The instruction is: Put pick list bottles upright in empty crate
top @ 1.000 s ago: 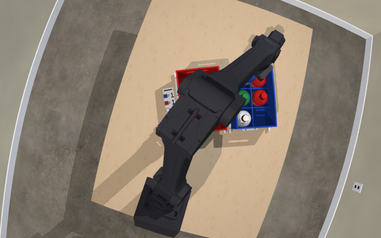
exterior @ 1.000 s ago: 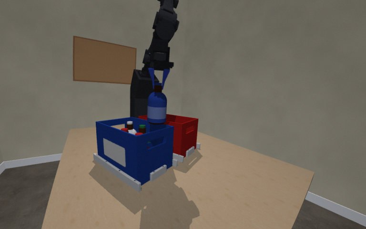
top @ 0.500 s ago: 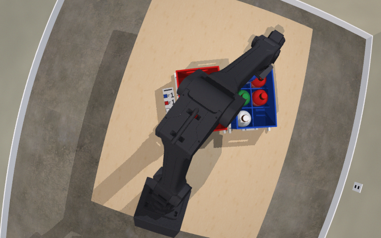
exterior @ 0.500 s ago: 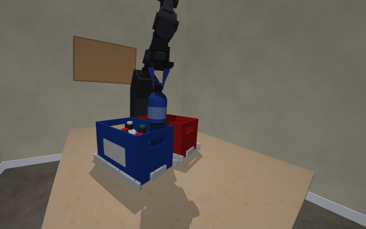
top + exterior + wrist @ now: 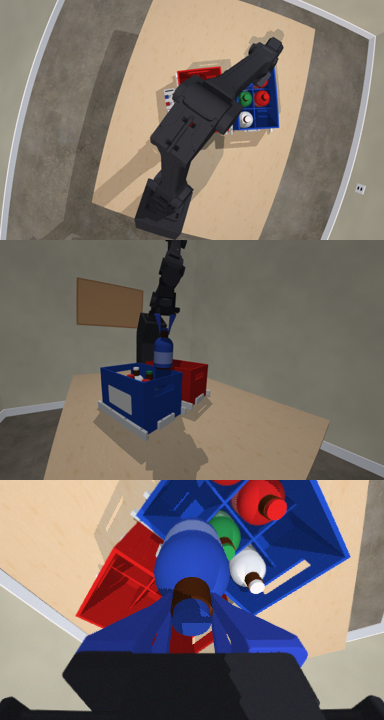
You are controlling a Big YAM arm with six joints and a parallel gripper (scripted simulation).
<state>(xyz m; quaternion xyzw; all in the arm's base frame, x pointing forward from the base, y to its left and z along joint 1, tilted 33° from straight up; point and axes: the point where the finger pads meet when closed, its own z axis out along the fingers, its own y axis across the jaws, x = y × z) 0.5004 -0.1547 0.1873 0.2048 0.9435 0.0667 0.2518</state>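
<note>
My gripper is now 6 cm above the blue-label bottle. From my hand the other things lie so: green-label bottle (24 cm below, 5 cm behind, 4 cm to the right); white-label bottle (24 cm below, 14 cm behind, 7 cm to the right); blue crate (24 cm below, 8 cm to the right, 4 cm behind).
</note>
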